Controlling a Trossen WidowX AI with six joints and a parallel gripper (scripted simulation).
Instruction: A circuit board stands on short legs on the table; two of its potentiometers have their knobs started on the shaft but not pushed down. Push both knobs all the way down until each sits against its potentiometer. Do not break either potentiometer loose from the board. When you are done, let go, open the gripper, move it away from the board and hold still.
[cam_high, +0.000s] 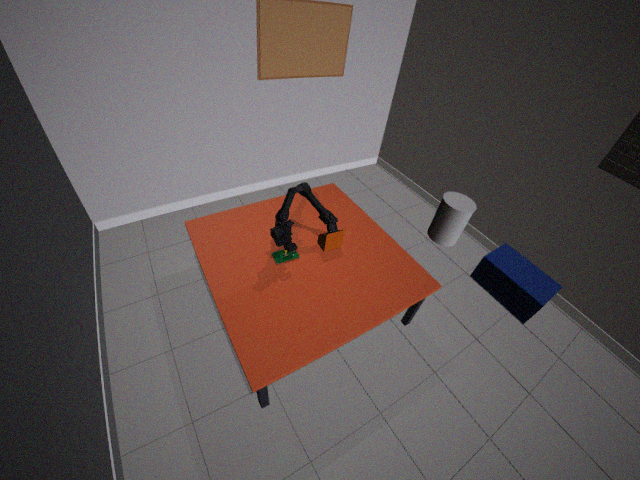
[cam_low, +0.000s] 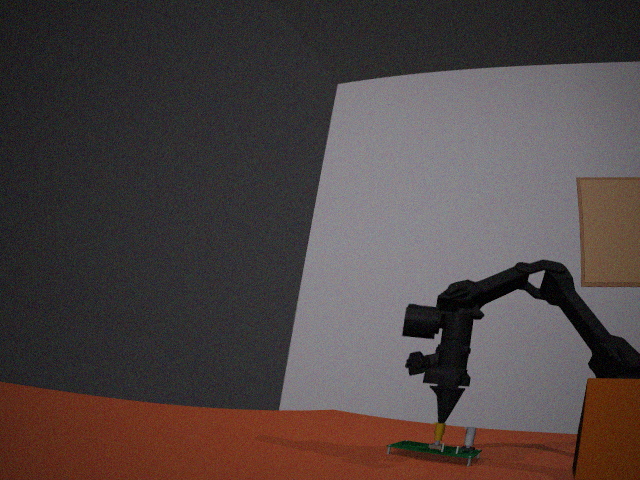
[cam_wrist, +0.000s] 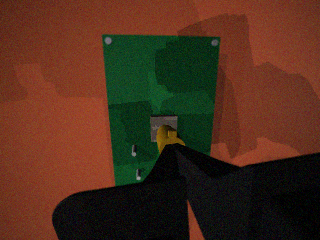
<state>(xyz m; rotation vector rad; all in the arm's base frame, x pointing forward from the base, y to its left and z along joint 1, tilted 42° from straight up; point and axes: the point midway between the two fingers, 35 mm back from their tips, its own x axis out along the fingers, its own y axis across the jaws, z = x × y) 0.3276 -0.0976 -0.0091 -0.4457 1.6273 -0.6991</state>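
The yellow knob is 10 mm below my gripper tip. The rest, counted from my gripper tip: grey knob: 60 mm behind, 20 mm below, 10 mm to the left.
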